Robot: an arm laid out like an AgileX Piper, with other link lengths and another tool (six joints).
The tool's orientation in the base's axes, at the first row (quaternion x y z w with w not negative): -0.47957, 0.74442, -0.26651, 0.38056
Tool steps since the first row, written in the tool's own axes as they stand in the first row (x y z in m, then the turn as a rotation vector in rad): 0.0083, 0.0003, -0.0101, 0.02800, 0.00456, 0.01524; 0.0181, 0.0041, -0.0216, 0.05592, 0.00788, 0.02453; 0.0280, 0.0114, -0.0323, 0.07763, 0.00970, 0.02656; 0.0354, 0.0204, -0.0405, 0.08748, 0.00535, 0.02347; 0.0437, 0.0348, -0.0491, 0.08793, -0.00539, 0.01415; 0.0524, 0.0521, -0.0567, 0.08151, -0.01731, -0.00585
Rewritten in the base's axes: -0.0105, -0.0072, 0.0029, 0.00319, -0.02434, -0.02084; -0.0244, -0.0143, 0.0035, 0.00214, -0.04891, -0.03733; -0.0394, -0.0201, 0.0010, -0.00256, -0.06816, -0.04662; -0.0526, -0.0231, -0.0035, -0.00534, -0.07882, -0.04462; -0.0691, -0.0247, -0.0122, -0.00763, -0.08321, -0.03128; -0.0864, -0.0255, -0.0238, -0.01637, -0.08144, -0.00884
